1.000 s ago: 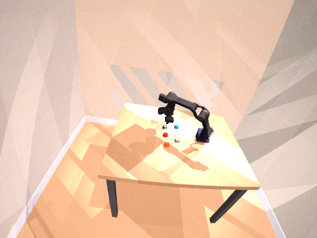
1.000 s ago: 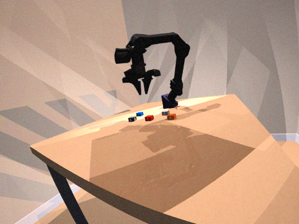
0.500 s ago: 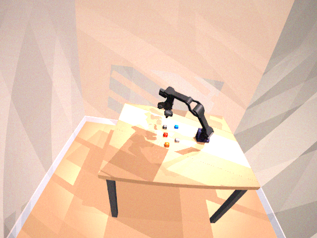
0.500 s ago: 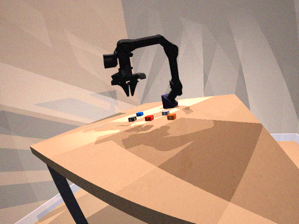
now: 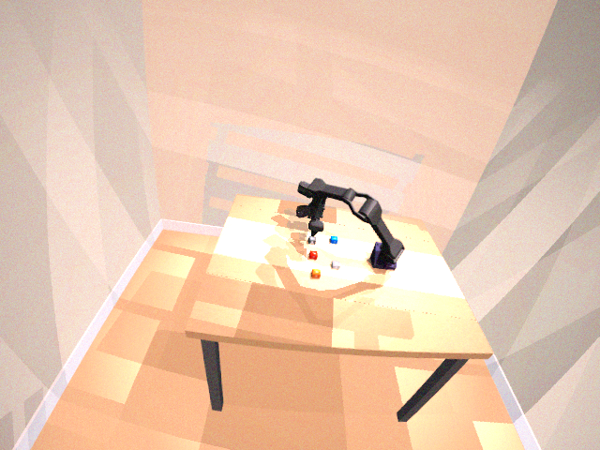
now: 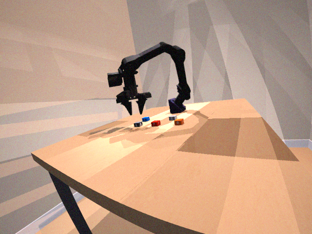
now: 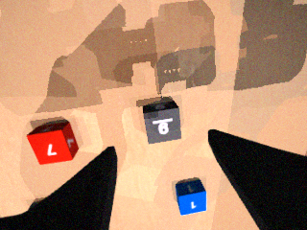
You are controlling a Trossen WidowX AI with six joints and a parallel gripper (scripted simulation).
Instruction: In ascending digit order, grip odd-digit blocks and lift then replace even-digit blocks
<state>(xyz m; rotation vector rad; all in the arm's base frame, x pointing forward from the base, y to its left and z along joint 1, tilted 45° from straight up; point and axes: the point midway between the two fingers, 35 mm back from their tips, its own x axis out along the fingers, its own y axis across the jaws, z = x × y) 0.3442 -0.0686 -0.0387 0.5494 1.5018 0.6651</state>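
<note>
My gripper tip is now 10 mm past the dark block, 10 mm to the left of it and 50 mm above it. Round my gripper tip: red block 20 mm behind, 100 mm to the left, 50 mm below; then blue block 110 mm behind, 40 mm to the right, 50 mm below; then grey block 120 mm behind, 140 mm to the left, 50 mm below.
</note>
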